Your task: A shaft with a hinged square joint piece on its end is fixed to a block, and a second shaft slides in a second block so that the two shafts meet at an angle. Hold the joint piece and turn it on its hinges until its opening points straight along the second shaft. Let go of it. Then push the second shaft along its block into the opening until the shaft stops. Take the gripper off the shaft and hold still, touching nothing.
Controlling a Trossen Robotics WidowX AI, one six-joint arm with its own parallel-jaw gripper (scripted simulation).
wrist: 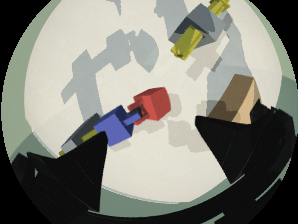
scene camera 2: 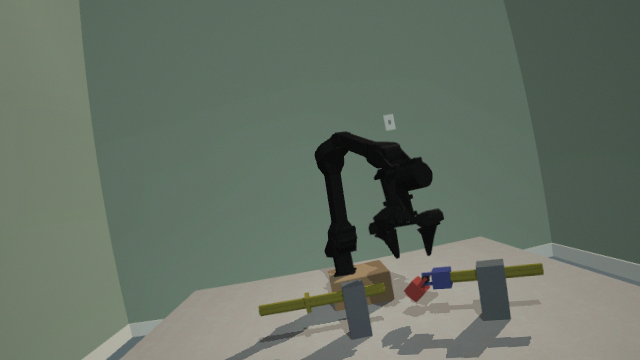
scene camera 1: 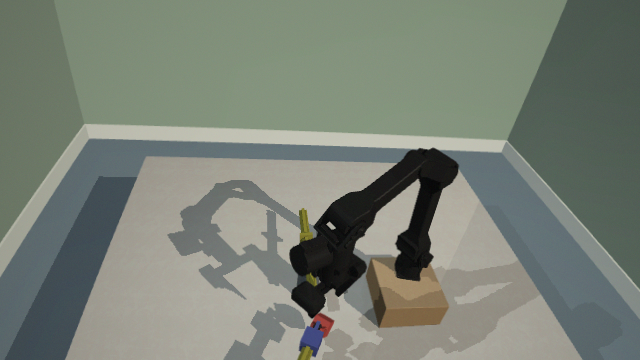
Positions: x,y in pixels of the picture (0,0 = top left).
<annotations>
gripper: wrist; scene camera 2 413,256; scene camera 1
same spot on gripper: [scene camera 1: 339,291] = [wrist: 203,130]
</annotations>
